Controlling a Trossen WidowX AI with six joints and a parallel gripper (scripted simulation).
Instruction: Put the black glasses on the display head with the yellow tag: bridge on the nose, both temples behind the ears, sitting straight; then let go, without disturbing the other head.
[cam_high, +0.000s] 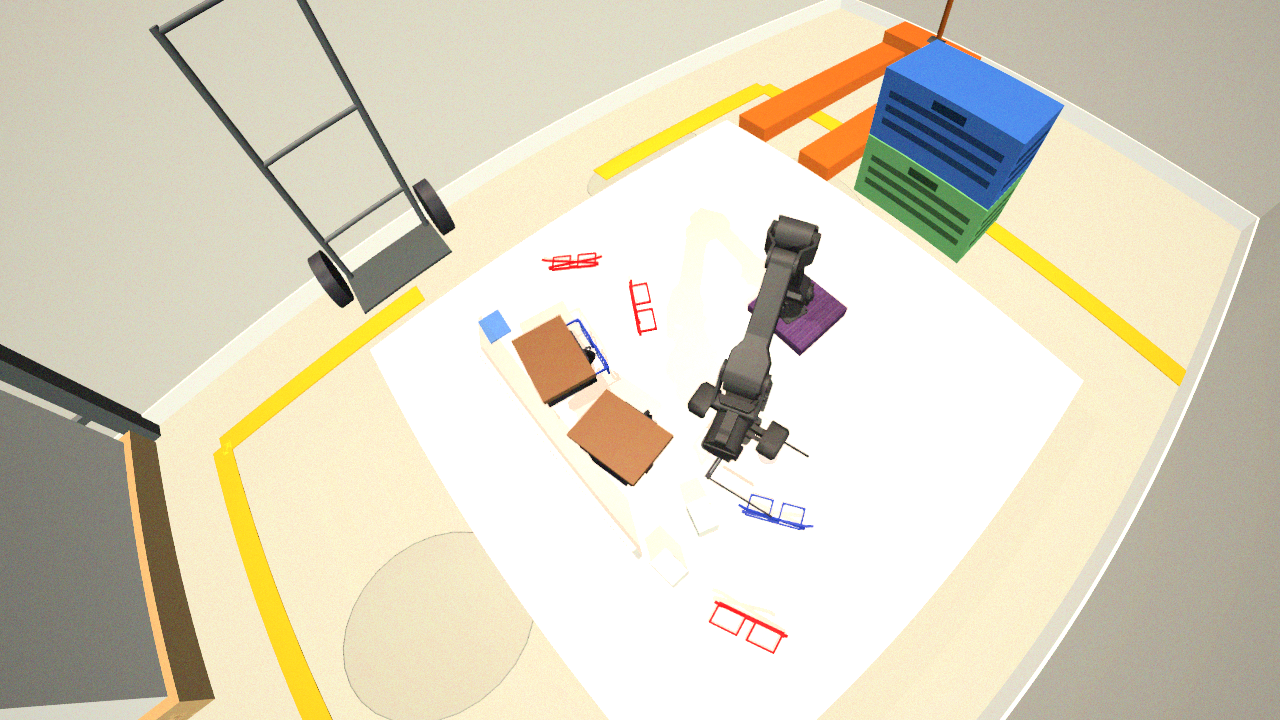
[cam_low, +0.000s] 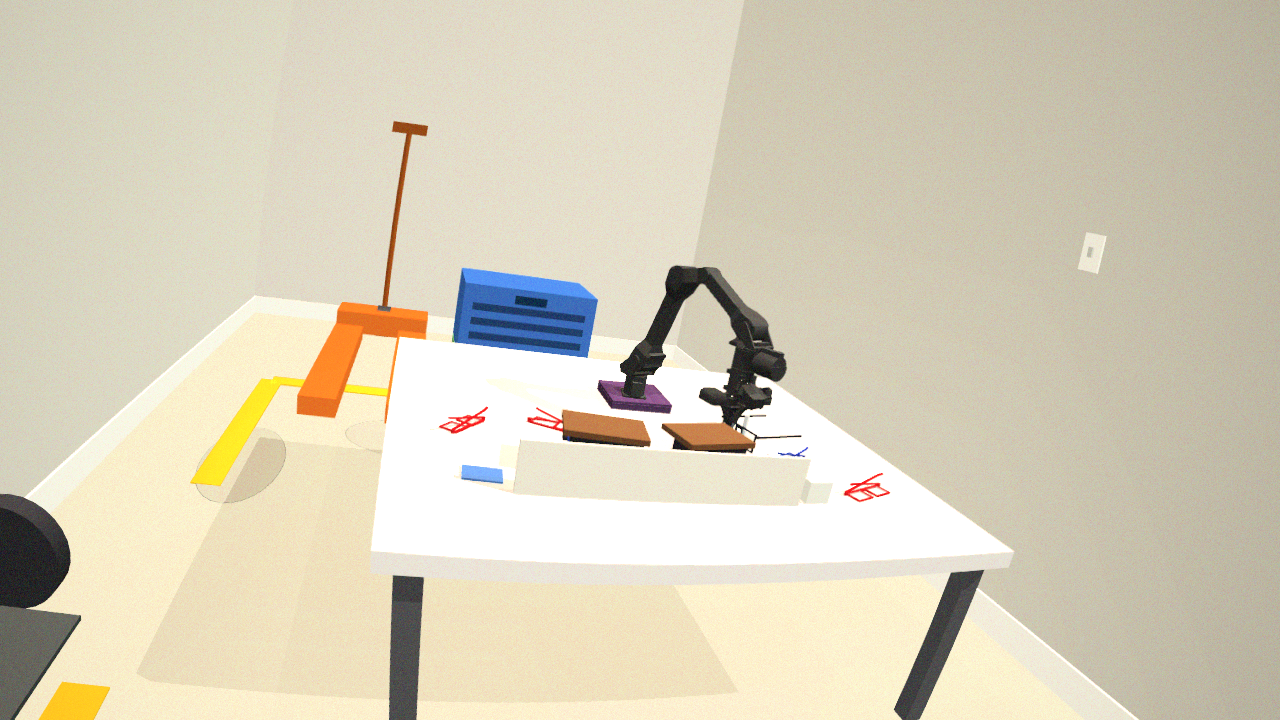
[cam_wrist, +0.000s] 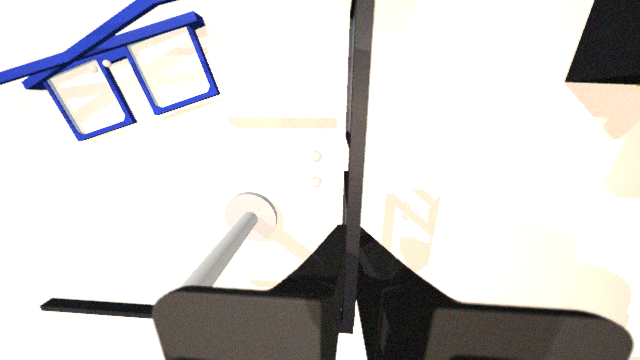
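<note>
Now: gripper tip 50 mm past the grey peg, 60 mm to the right of it and 30 mm above it. Round my gripper tip: low panel: 330 mm ahead, 200 mm to the right; then blue tag: 320 mm ahead, 560 mm to the right, 50 mm below.
</note>
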